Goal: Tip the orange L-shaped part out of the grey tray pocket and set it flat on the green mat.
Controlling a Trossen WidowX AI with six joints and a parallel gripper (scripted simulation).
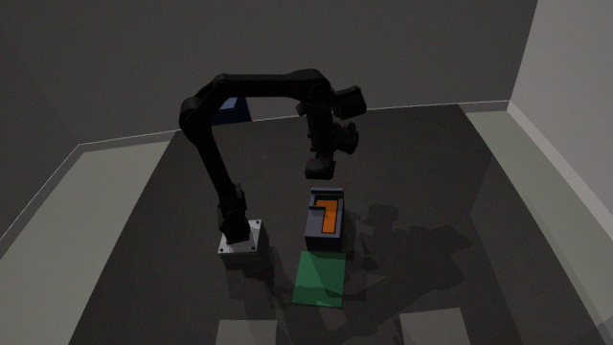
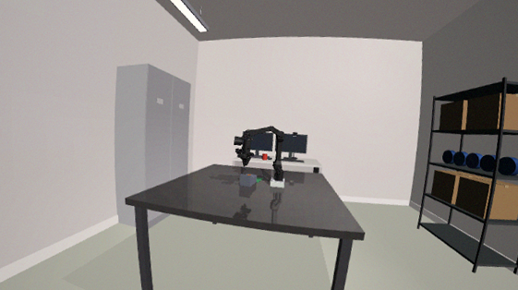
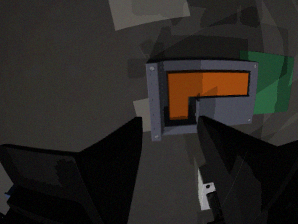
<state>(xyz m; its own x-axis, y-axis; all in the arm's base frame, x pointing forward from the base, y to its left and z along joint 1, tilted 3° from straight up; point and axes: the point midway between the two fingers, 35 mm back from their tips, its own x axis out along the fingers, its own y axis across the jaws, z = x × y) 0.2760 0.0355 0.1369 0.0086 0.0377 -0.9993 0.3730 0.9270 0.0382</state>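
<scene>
Now: the orange L-shaped part 30 mm behind my gripper tip, 40 mm to the right of it and 110 mm below it. The rest, counted from my gripper tip: green mat: 80 mm behind, 200 mm to the right, 170 mm below.
</scene>
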